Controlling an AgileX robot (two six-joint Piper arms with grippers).
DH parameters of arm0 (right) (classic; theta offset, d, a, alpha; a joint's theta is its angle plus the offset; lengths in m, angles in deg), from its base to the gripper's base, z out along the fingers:
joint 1: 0 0.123 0 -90
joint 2: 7.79 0 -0.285 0
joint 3: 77.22 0 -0.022 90
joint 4: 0 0.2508 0 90
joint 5: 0 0 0.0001 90
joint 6: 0 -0.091 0 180
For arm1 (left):
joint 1: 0 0.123 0 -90
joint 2: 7.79 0 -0.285 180
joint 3: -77.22 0 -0.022 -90
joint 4: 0 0.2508 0 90
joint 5: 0 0 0.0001 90
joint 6: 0 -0.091 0 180
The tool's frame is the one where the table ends.
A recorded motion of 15 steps. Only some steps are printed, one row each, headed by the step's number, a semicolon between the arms.
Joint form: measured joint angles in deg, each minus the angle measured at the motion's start. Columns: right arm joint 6, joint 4, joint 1, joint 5, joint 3, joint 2; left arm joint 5, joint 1, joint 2, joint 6, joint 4, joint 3.
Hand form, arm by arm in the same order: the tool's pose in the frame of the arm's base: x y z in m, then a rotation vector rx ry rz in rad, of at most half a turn. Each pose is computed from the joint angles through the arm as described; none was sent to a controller.
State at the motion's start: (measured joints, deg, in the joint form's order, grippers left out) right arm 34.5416 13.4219 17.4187 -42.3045 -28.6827 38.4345; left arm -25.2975 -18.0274 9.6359 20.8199 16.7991 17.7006
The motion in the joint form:
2: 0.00 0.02 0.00 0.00 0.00 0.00; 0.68 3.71 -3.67 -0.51 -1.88 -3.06
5: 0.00 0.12 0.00 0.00 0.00 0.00; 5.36 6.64 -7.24 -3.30 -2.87 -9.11
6: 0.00 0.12 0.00 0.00 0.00 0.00; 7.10 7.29 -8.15 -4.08 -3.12 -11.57
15: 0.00 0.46 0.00 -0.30 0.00 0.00; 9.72 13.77 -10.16 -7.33 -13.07 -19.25
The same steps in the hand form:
2: 0.1070 0.0485 0.2649 -0.9173 2.1846 0.1272; 0.0515 -0.0031 0.2553 0.0378 1.7509 -0.1741
5: 0.1070 0.0486 0.2649 -0.9163 2.1847 0.1292; 0.0515 -0.0027 0.2306 0.0436 1.7149 -0.1340
6: 0.1070 0.0486 0.2649 -0.9163 2.1847 0.1292; 0.0525 -0.0031 0.2198 0.0499 1.7123 -0.1242
15: 0.1065 0.0489 0.2647 -0.9155 2.1894 0.1374; 0.0550 -0.0025 0.1800 -0.1000 1.7730 -0.1631

